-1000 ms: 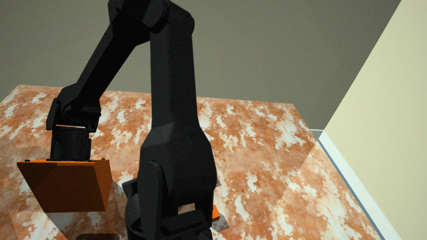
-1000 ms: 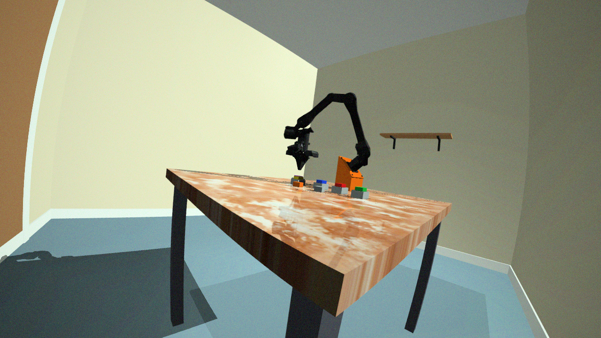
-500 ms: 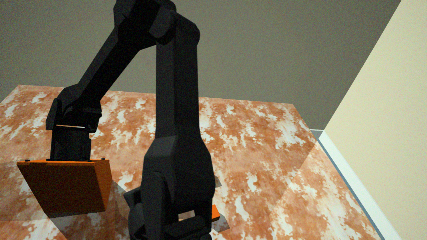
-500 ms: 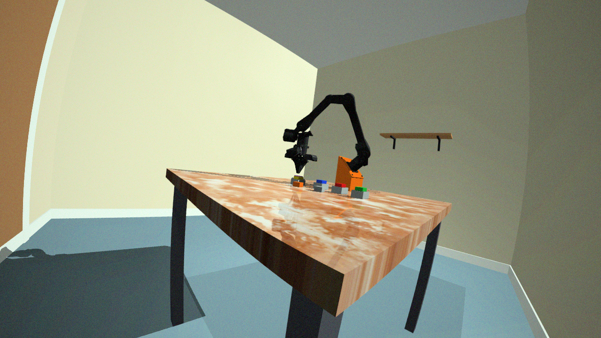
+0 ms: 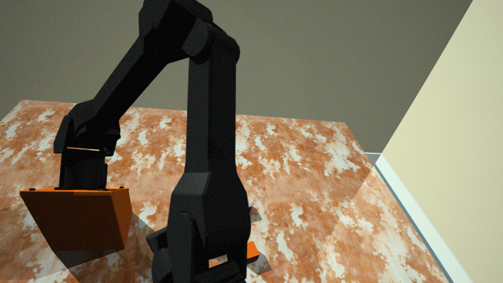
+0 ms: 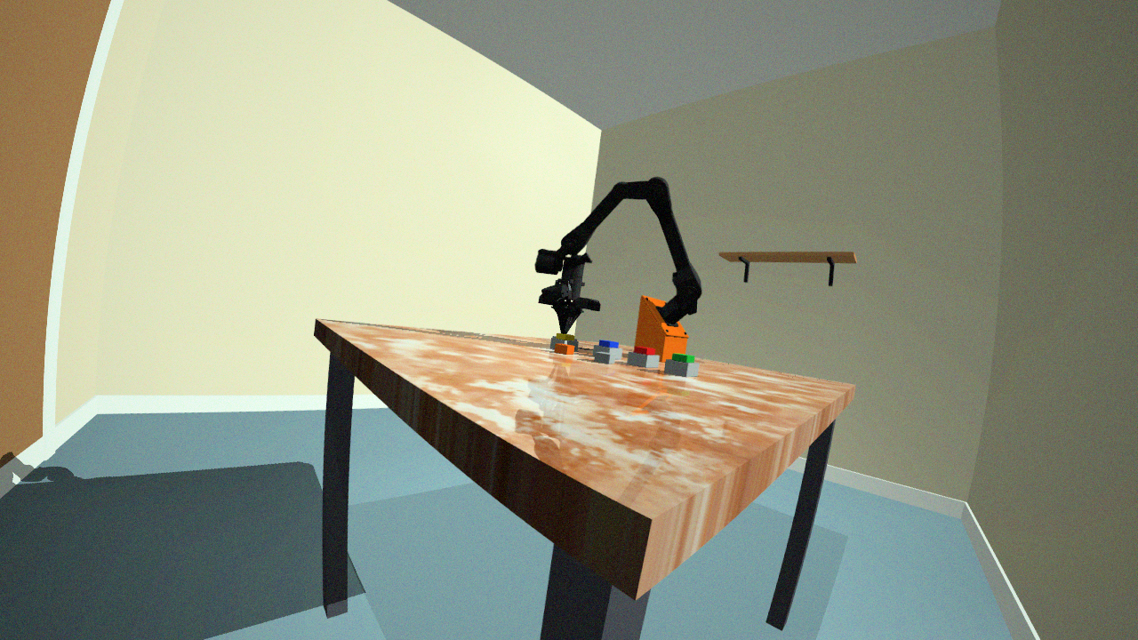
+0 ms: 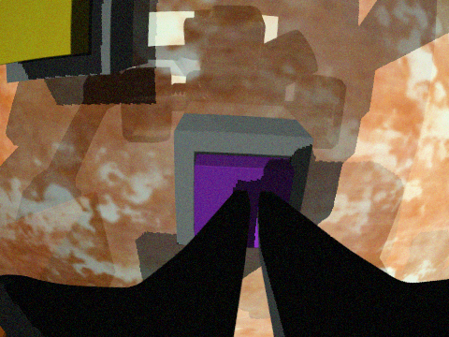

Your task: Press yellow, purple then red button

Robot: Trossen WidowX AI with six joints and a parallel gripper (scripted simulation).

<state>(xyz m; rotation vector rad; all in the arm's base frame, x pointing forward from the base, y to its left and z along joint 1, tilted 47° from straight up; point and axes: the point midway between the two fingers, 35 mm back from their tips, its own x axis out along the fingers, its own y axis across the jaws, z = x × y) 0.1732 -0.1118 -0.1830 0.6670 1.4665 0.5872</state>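
The purple button is 1 cm below my gripper tip. Round my gripper tip: yellow button 7 cm ahead, 7 cm to the left; then orange block 13 cm ahead, 13 cm to the left, 3 cm below; then blue button 4 cm ahead, 18 cm to the left.
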